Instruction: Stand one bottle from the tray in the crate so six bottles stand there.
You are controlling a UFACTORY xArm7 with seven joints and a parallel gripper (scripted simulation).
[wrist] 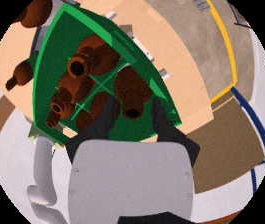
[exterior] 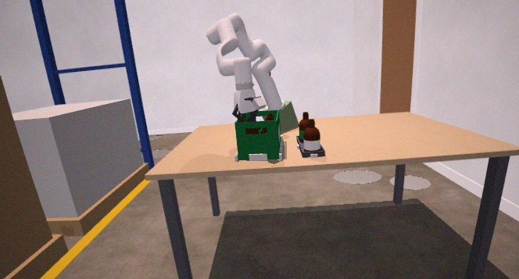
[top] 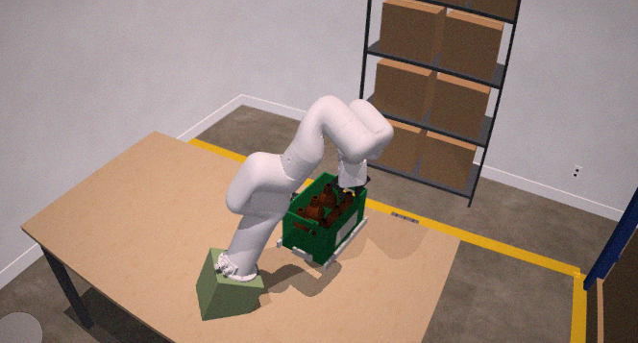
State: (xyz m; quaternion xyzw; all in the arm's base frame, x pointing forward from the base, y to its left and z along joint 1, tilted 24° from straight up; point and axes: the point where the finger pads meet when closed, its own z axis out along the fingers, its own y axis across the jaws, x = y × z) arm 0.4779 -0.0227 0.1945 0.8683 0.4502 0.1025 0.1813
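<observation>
My gripper is now 9 cm past the green crate, 4 cm to the right of it and 8 cm above it. Also, from my hand: dark tray (12 cm behind, 27 cm to the left, 15 cm below).
</observation>
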